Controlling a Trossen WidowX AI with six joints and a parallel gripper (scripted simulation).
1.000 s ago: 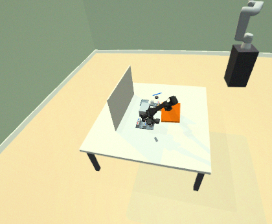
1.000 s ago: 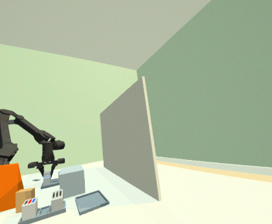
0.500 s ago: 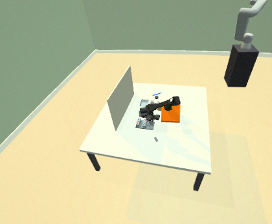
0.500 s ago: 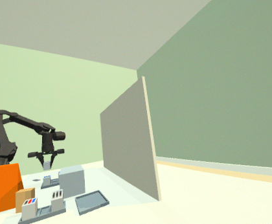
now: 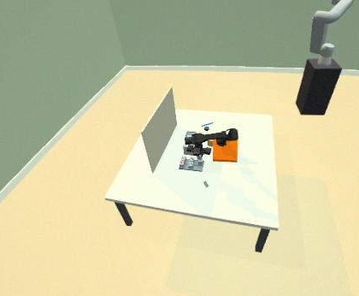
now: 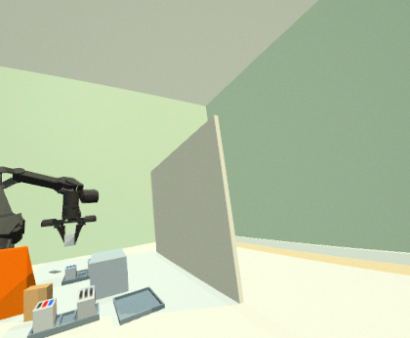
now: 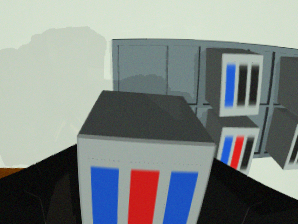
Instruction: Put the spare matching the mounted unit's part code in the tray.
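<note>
The grey tray lies 420 mm to the right of my gripper tip, 130 mm below it and 130 mm ahead of it. Round my gripper tip: small tan block: 290 mm to the right, 100 mm below, 80 mm behind; grey piece: 170 mm to the left, 130 mm below, 60 mm behind; mounted unit: 220 mm to the right, 100 mm ahead, 80 mm below.
</note>
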